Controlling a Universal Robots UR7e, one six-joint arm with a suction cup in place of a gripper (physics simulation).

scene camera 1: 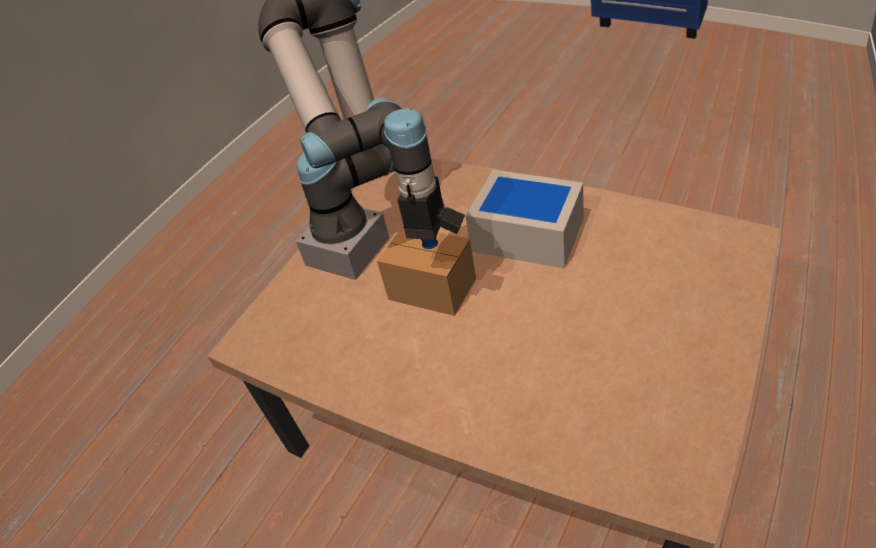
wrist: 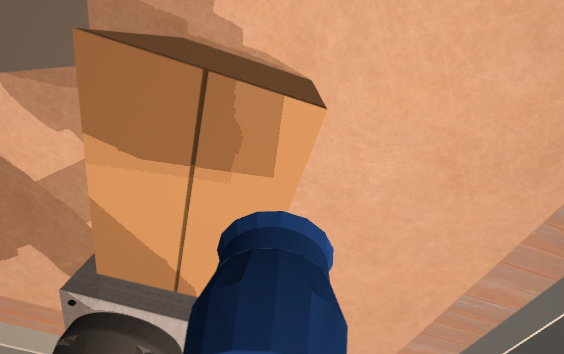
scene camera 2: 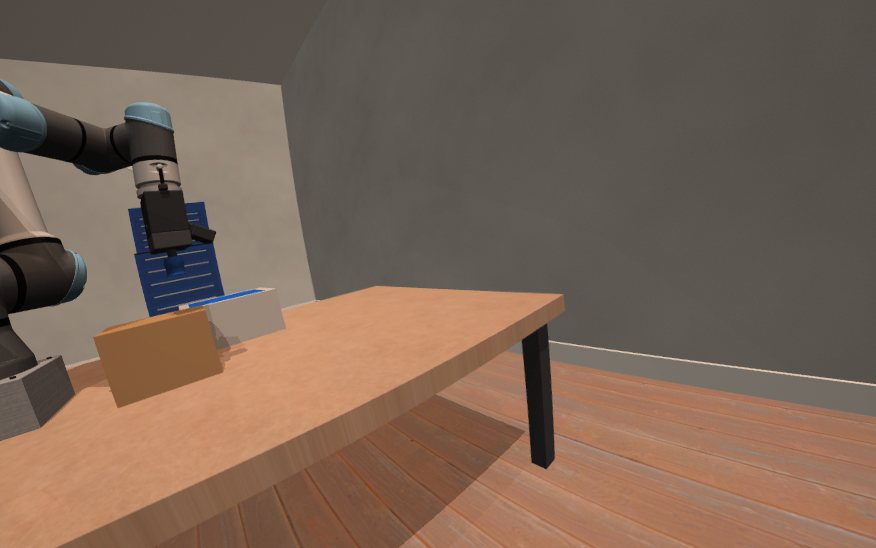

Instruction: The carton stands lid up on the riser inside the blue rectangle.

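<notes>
The brown carton stands upright on the table, with its seamed lid face up. It is beside the light grey riser, between the riser and the table's front edge. The blue rectangle is on the riser's top, and the carton is outside it. My suction gripper is open and holds nothing. Its blue cup points down over the carton's lid; scene camera 2 shows a gap between them.
The arm's grey base block stands close to the carton on the table. A blue drawer cabinet stands on the floor, beyond the table.
</notes>
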